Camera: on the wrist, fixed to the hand. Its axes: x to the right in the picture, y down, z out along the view.
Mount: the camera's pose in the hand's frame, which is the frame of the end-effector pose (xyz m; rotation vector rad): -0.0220 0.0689 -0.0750 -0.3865 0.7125 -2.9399
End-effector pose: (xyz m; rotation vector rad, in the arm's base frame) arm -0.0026 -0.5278 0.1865 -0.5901 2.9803 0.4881
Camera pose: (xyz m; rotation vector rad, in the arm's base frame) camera -0.0087 -0.4834 0.2806 2.9099 0.4522 -0.1602
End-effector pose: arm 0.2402 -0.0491 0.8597 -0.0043 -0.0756 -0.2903
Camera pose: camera 0.2444 0.0221 0.7837 0.1648 -0.7314 2.8747
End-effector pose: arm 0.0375 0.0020 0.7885 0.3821 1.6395 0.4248
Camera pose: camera -0.0346 0.0477 0.8482 -2.4529 0.9733 -1.4608
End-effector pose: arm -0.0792 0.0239 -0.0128 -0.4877 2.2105 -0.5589
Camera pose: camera -0.1346 0.1096 0.0080 2.1199 0.0632 0.8117
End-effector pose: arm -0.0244 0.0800 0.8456 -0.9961 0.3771 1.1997
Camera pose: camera -0.0759 0.0083 0.7903 -0.9793 -0.8093 -1.7958
